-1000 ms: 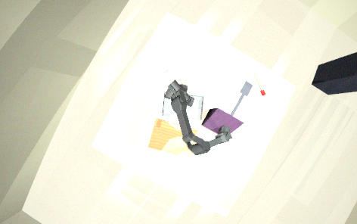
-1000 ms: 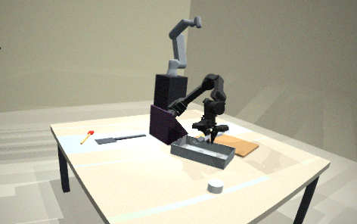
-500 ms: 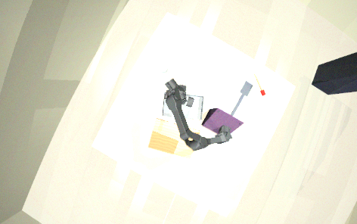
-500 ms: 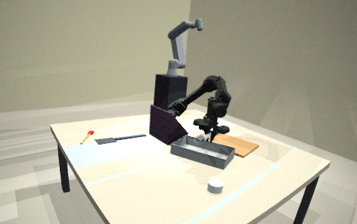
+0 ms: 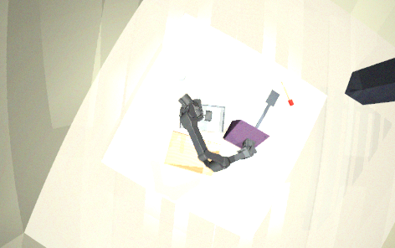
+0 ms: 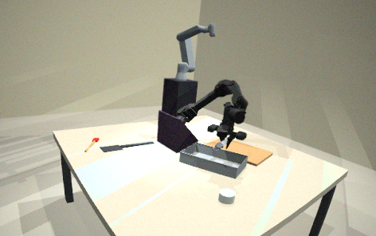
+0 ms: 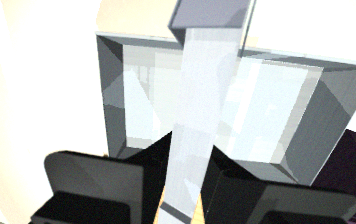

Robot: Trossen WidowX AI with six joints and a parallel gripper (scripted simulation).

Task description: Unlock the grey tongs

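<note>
Now: gripper tip 10 cm past the wooden board, 25 cm to the right of it and 9 cm above it. Also, from my gripper tip: white cylinder (23 cm ahead, 21 cm to the right, 8 cm below); grey spatula (45 cm behind, 30 cm to the right, 10 cm below); grey roasting tin (5 cm behind, 1 cm to the right, 7 cm below).
</note>
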